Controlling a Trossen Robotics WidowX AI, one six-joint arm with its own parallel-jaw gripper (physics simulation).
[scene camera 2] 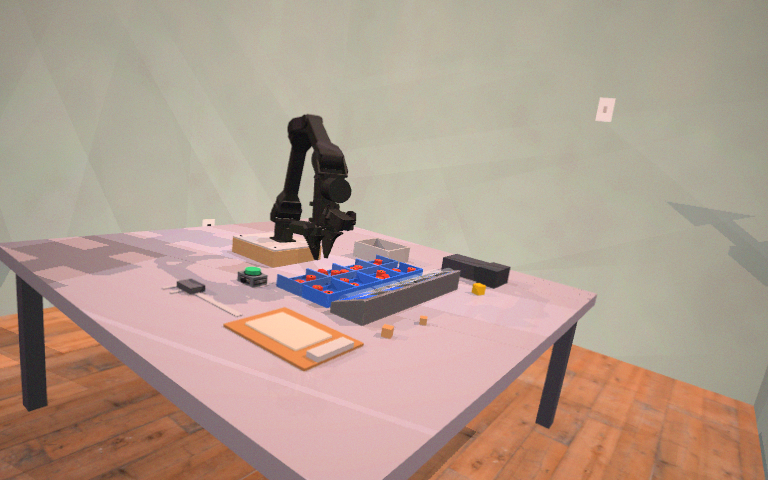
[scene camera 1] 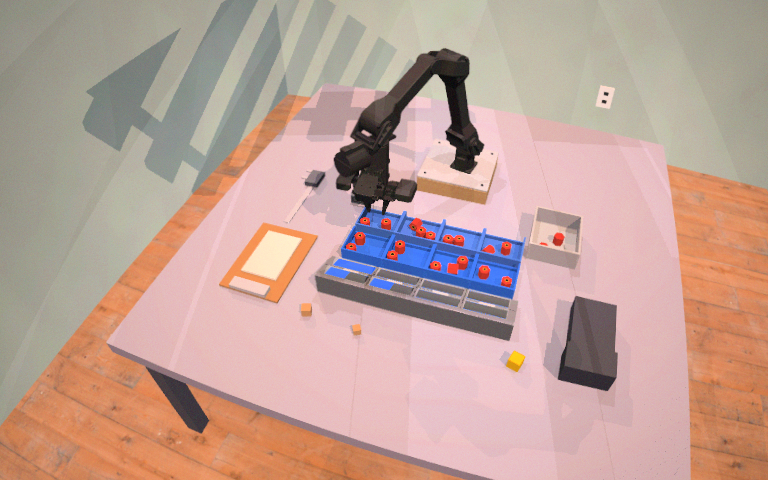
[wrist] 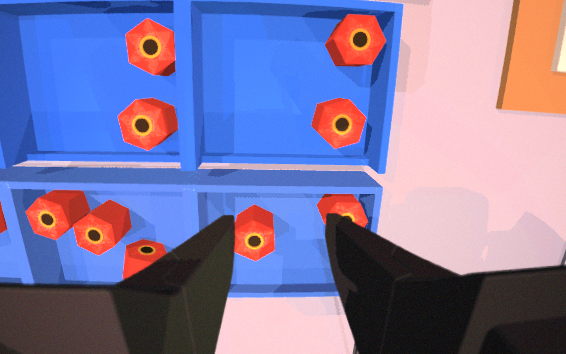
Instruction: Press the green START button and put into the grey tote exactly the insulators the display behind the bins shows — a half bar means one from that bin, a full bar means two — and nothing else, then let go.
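My gripper point(scene camera 1: 376, 212) point(scene camera 2: 321, 258) point(wrist: 280, 225) is partly open and empty, above the robot-side end bin. That bin holds two red insulators: one point(scene camera 1: 385, 223) point(wrist: 254, 235) shows between the fingers in the wrist view, and the other point(scene camera 1: 364, 221) point(wrist: 345, 206) is partly covered by the right fingertip. Other blue bins point(scene camera 1: 417, 252) point(wrist: 275, 90) hold more insulators. The display point(scene camera 1: 413, 305) point(scene camera 2: 396, 302) shows a full bar and a half bar in its leftmost panel, and a half bar in the second. The grey tote point(scene camera 1: 552, 258) point(scene camera 2: 368, 250) holds two insulators. The green START button point(scene camera 2: 252, 271) is hidden in scene camera 1.
A black block point(scene camera 1: 591, 339) point(scene camera 2: 475, 270) stands beyond the tote. A yellow cube point(scene camera 1: 515, 361) point(scene camera 2: 479, 289) and two small orange cubes point(scene camera 1: 306, 309) point(scene camera 1: 356, 329) lie in front of the display. An orange clipboard point(scene camera 1: 305, 249) point(scene camera 2: 237, 324) and a dark plug point(scene camera 1: 314, 177) point(scene camera 2: 190, 285) lie left.
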